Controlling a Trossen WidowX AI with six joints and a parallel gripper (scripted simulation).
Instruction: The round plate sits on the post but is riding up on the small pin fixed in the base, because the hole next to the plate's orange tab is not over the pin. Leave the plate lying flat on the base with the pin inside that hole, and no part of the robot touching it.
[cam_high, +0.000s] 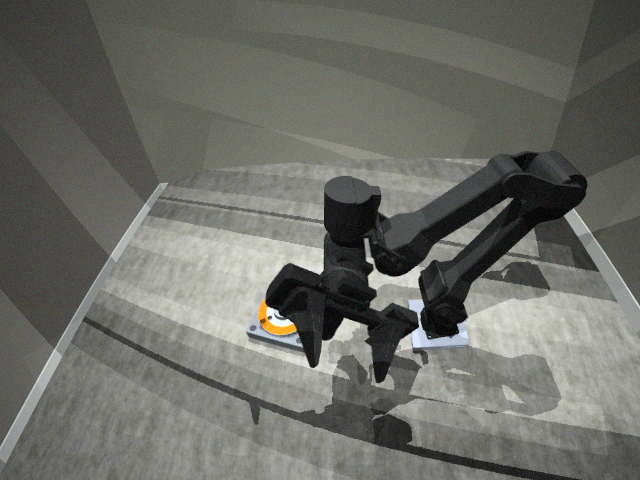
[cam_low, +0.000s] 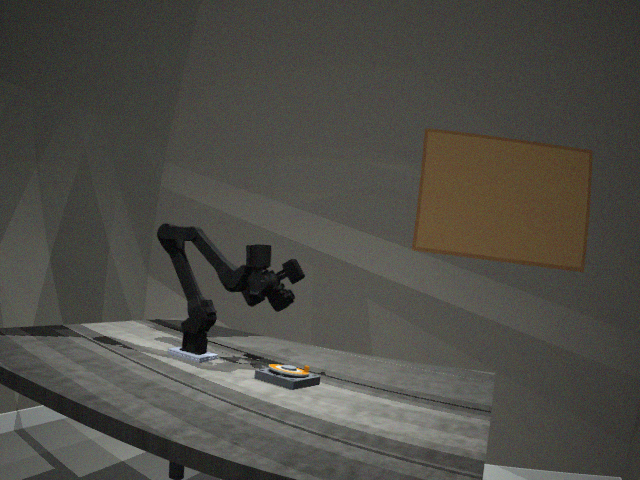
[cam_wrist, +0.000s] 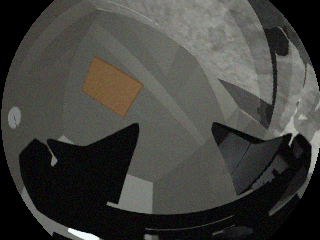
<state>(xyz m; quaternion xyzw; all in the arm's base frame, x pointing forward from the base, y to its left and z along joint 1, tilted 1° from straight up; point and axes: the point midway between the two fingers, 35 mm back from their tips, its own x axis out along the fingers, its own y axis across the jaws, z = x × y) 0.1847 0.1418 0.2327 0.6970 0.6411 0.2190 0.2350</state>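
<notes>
The grey base is 240 mm to the right of my gripper tip, 220 mm below it and 110 mm ahead of it.
</notes>
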